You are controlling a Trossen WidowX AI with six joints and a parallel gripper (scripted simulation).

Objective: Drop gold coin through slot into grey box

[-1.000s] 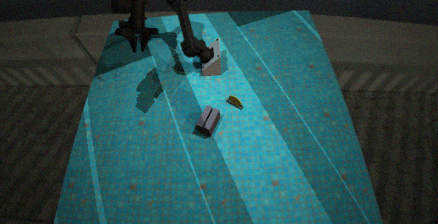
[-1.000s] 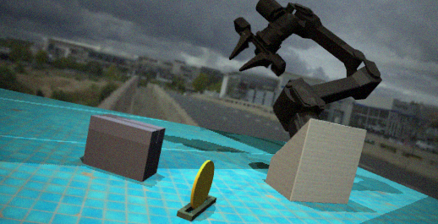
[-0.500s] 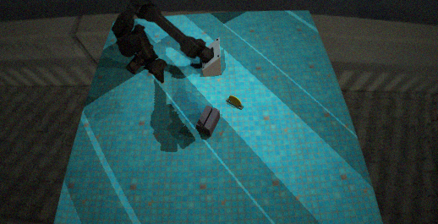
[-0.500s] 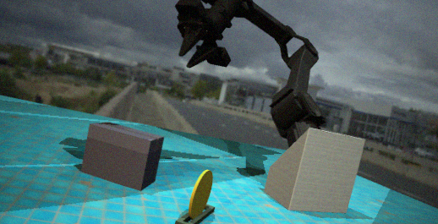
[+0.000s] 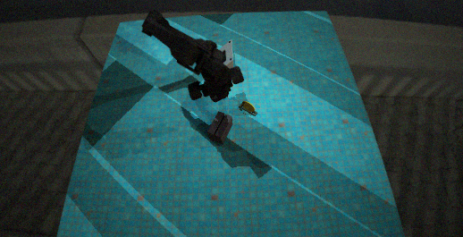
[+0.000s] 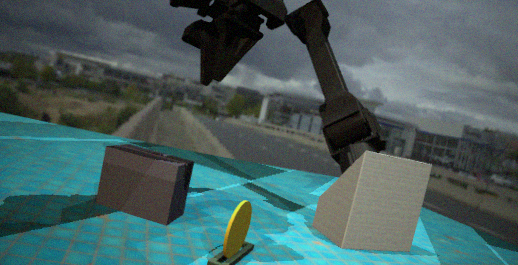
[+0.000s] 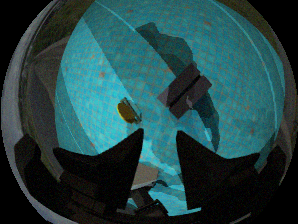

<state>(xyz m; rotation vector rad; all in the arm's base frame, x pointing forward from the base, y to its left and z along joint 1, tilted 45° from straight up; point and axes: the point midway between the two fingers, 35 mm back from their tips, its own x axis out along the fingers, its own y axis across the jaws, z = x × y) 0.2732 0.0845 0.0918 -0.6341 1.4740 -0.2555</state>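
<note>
My gripper tip is 4 cm past the gold coin, 10 cm to the right of it and 15 cm above it.
</note>
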